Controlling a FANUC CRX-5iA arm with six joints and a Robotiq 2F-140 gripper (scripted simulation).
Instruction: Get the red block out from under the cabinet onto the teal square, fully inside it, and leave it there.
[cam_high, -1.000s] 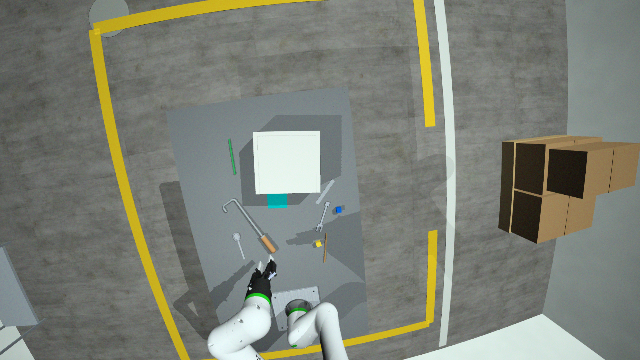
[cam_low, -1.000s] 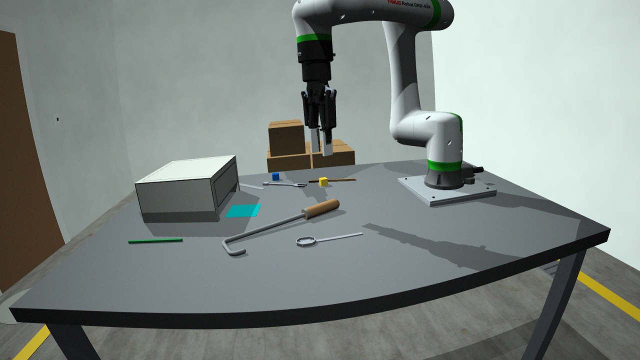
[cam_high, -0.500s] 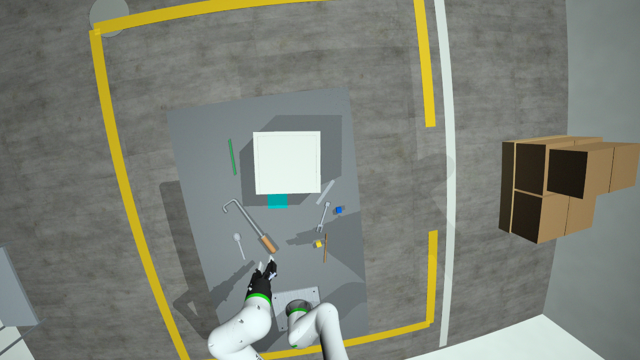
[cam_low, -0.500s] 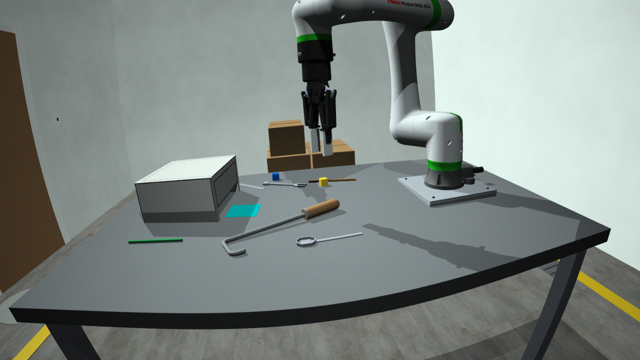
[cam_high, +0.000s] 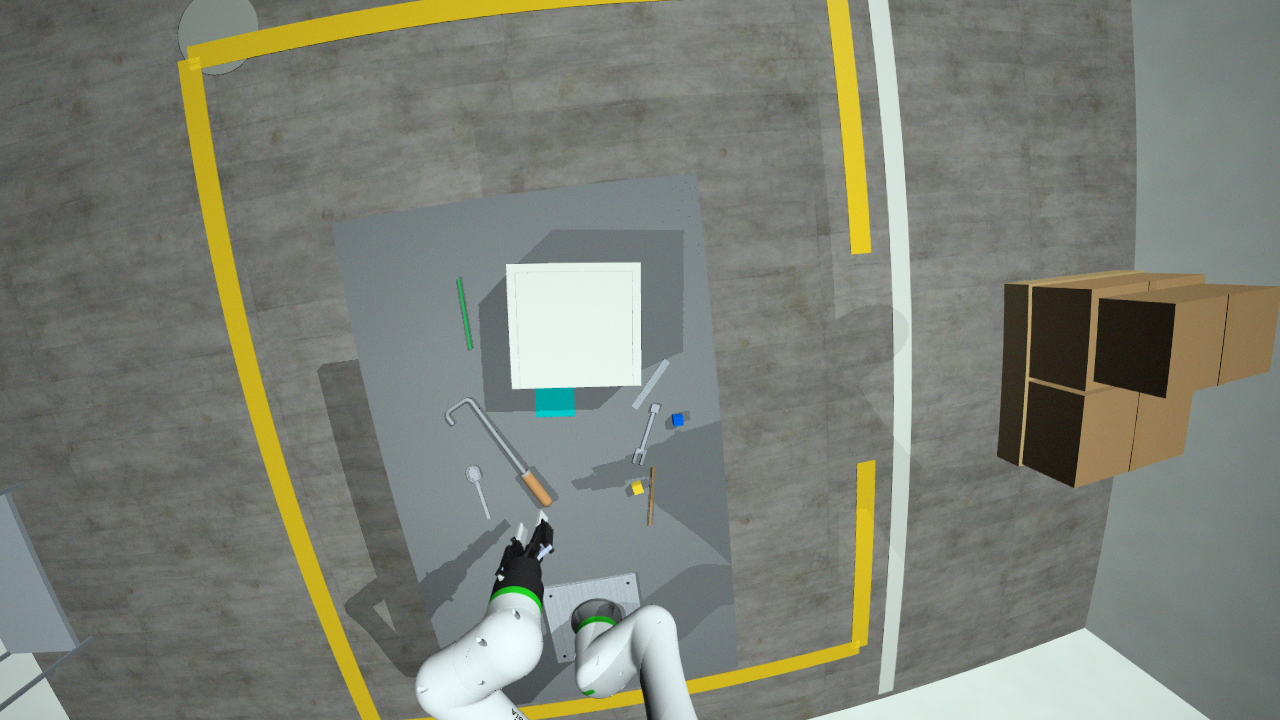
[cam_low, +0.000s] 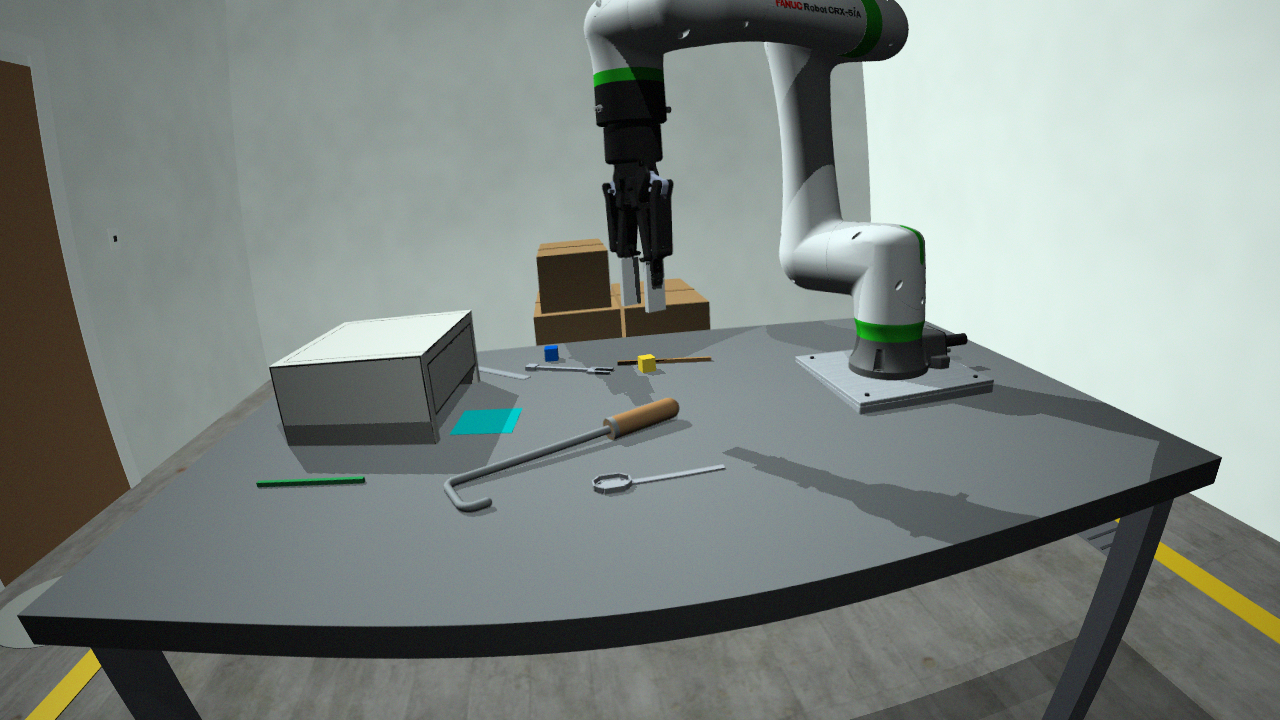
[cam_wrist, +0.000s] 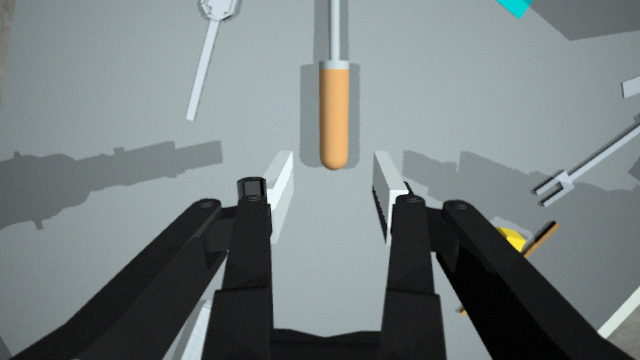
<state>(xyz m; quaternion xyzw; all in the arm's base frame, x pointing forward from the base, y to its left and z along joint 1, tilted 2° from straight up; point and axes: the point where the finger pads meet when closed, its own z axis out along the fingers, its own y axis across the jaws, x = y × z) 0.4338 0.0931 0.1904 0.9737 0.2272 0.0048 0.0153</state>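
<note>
Right now my hand is 190 mm above the long grey hook tool, 110 mm short of it and 100 mm to the right of it. Round my hand: yellow block 260 mm to the right, 190 mm below, 30 mm behind; teal square 240 mm ahead, 200 mm below, 80 mm to the right; brown stick 290 mm to the right, 200 mm below, 70 mm behind.
</note>
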